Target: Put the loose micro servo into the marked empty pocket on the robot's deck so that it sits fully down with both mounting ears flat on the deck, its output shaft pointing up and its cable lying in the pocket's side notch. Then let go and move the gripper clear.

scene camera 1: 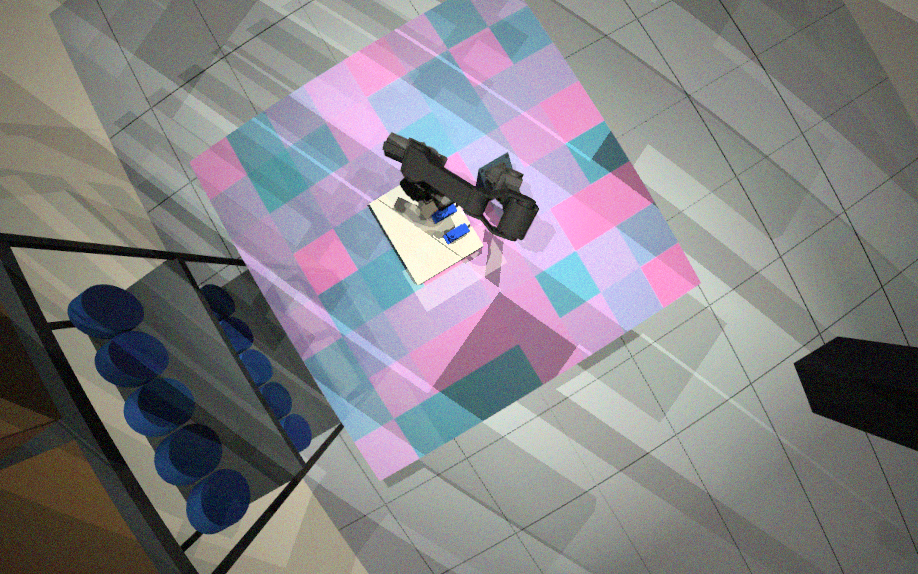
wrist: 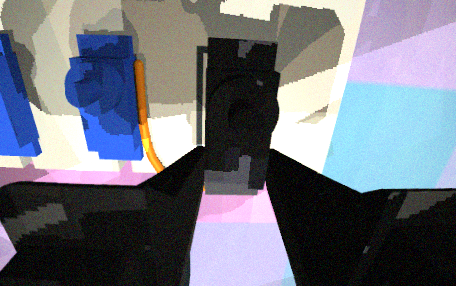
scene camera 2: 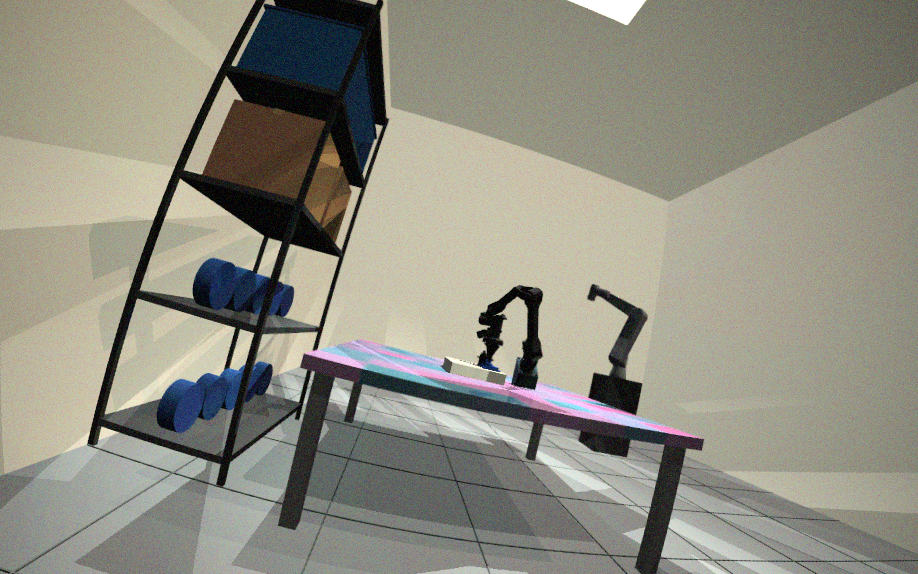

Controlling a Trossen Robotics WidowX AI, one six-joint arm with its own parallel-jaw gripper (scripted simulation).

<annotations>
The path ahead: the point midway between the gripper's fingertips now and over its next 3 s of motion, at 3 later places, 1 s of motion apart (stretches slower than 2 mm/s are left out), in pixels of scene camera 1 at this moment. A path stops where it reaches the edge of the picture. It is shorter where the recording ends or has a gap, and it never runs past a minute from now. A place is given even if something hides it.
My gripper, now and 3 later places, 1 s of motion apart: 434,186; 435,189; 433,187; 398,192
</annotations>
